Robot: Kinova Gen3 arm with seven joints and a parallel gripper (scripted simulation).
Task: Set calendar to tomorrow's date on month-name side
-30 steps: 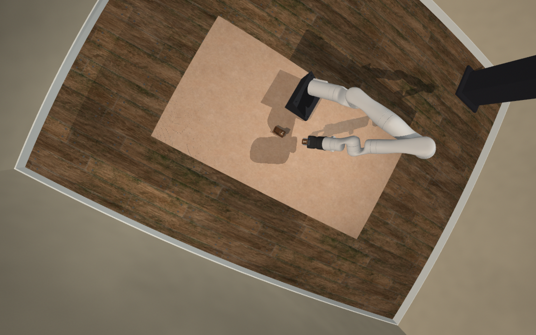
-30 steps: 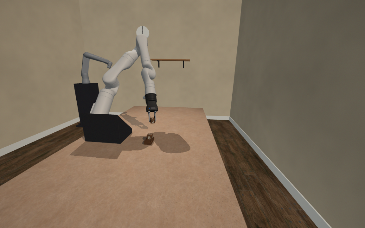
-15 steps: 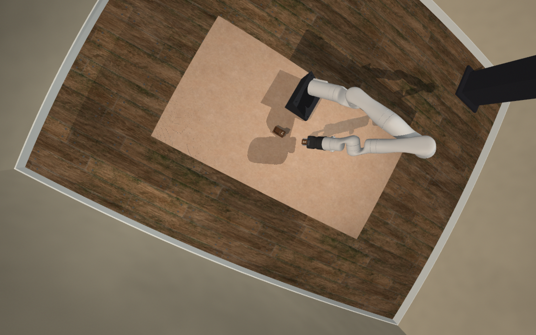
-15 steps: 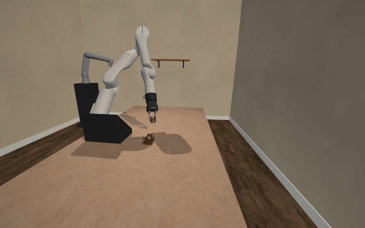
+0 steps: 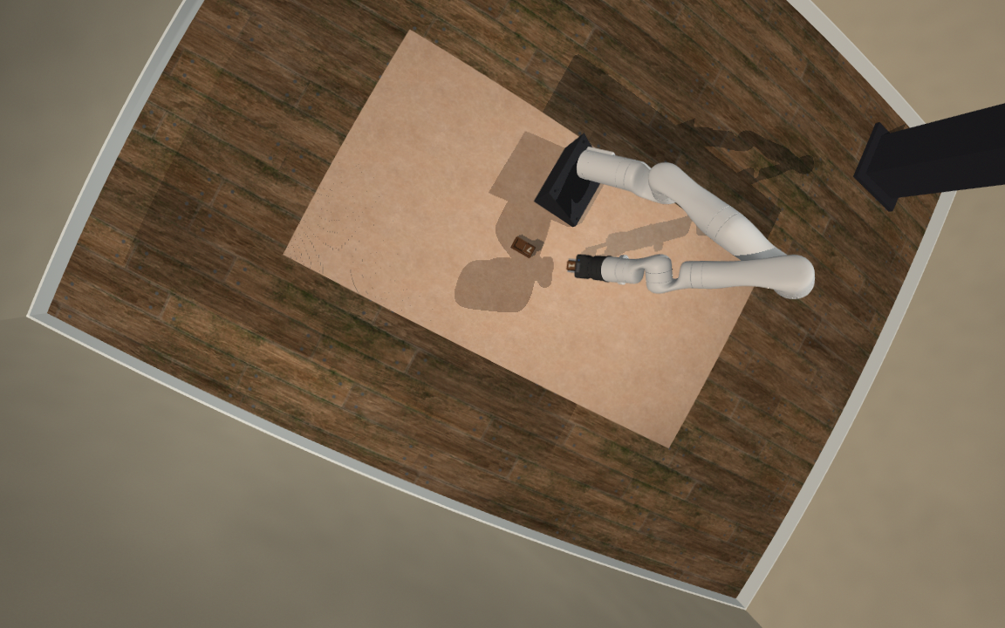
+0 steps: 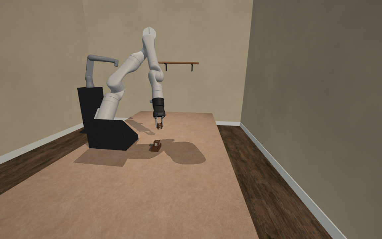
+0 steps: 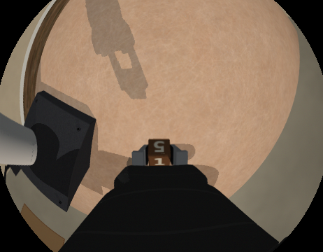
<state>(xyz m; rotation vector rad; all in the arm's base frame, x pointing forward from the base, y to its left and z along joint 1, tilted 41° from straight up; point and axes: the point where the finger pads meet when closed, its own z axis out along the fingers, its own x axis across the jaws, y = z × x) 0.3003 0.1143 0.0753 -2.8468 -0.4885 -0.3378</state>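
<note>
Now: hand 2 cm short of the dark wooden tray, 16 cm to the left of it and 8 cm above it. Round my hand: brown cube: 1 cm to the right, 1 cm below.
</note>
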